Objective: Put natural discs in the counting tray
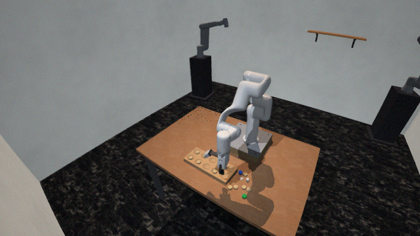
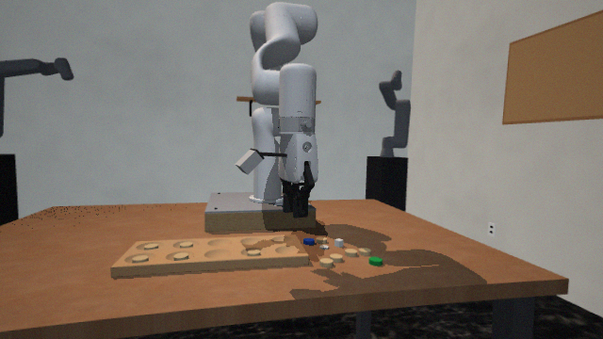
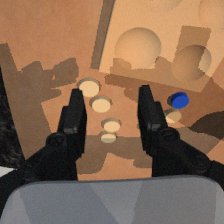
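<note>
The wooden counting tray is 15 cm to the right of my hand, 12 cm below it and 9 cm behind it. Round my hand: blue disc 12 cm below, 12 cm behind, 8 cm to the left; small white disc 13 cm below, 10 cm to the left, 8 cm behind; cube 15 cm to the left, 12 cm below, 8 cm behind.
</note>
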